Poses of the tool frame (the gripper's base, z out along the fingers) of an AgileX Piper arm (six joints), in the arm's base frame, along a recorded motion.
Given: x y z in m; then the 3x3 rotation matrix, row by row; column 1 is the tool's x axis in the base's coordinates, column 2 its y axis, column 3 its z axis. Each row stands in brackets.
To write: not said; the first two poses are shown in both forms.
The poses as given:
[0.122 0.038 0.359], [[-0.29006 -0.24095 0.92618], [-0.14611 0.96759 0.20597], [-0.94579 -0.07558 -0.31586]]
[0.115 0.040 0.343], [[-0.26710 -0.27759 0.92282], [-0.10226 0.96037 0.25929], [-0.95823 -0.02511 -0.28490]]
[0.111 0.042 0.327], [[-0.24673 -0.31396 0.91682], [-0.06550 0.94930 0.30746], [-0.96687 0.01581 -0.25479]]
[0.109 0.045 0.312], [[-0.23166 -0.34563 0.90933], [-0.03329 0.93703 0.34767], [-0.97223 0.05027 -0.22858]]
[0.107 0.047 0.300], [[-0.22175 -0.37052 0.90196], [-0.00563 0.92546 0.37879], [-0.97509 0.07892 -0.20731]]
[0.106 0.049 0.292], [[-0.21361 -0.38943 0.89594], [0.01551 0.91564 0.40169], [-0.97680 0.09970 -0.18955]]
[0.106 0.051 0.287], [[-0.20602 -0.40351 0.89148], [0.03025 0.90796 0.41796], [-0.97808 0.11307 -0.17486]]
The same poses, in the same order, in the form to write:
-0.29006 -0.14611 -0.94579 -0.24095 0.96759 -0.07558 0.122 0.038 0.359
-0.26710 -0.10226 -0.95823 -0.27759 0.96037 -0.02511 0.115 0.040 0.343
-0.24673 -0.06550 -0.96687 -0.31396 0.94930 0.01581 0.111 0.042 0.327
-0.23166 -0.03329 -0.97223 -0.34563 0.93703 0.05027 0.109 0.045 0.312
-0.22175 -0.00563 -0.97509 -0.37052 0.92546 0.07892 0.107 0.047 0.300
-0.21361 0.01551 -0.97680 -0.38943 0.91564 0.09970 0.106 0.049 0.292
-0.20602 0.03025 -0.97808 -0.40351 0.90796 0.11307 0.106 0.051 0.287

